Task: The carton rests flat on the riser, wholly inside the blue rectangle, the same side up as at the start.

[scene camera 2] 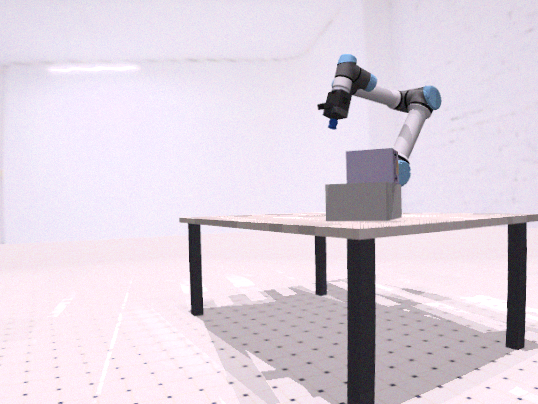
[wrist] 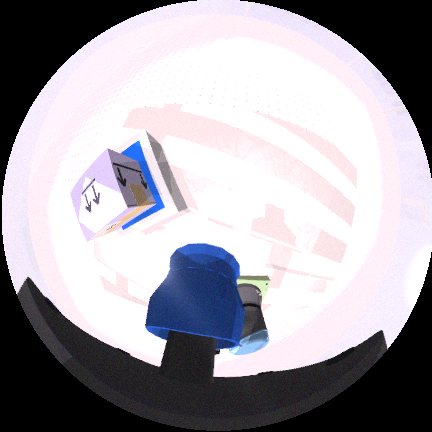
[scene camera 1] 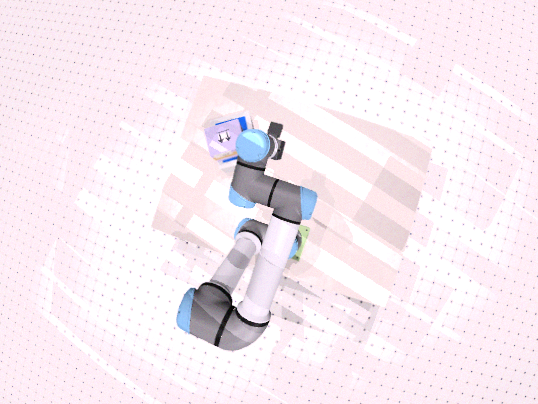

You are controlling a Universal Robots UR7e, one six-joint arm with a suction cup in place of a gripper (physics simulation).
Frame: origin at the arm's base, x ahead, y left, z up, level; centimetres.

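Seen in the pictures: hand at its tool point: (scene camera 2: 332, 127) (wrist: 203, 271); arm's base at its link origin: (wrist: 242, 296).
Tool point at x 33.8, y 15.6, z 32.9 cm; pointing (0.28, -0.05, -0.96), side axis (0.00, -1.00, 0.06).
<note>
Pixels of each thing's middle, then the offset from my tool point to it.
- pale purple carton at the middle of its body: (wrist: 109, 197) (scene camera 2: 373, 167) (scene camera 1: 227, 141) dx +1.8, dy +23.7, dz -18.0 cm
- grey riser at the middle of its body: (wrist: 139, 186) (scene camera 2: 365, 201) (scene camera 1: 236, 142) dx +5.1, dy +22.9, dz -29.7 cm
- rectangle at the middle of its body: (wrist: 127, 184) (scene camera 1: 233, 139) dx +5.1, dy +22.9, dz -23.7 cm
The pale purple carton (scene camera 1: 220, 142) (scene camera 2: 372, 166) (wrist: 100, 195) sits flat on the grey riser (scene camera 2: 357, 202) (wrist: 171, 172). Black arrows mark its top and one side, and a tan strip runs on its side. Blue of the rectangle (scene camera 1: 243, 122) (wrist: 148, 175) shows beside the carton; the carton hides its far side, so I cannot tell whether the carton is wholly inside. My gripper (scene camera 2: 332, 125) (wrist: 205, 255), a blue suction cup, is open and bears nothing. It hangs above the carton's height, to one side of it and apart from it. In scene camera 1 the arm hides the cup and part of the carton.
The riser stands near one corner of the table (scene camera 2: 280, 226). A green plate (scene camera 1: 303, 242) (wrist: 260, 282) lies by the arm's base. The arm's links arch over the table and beyond its edge.
</note>
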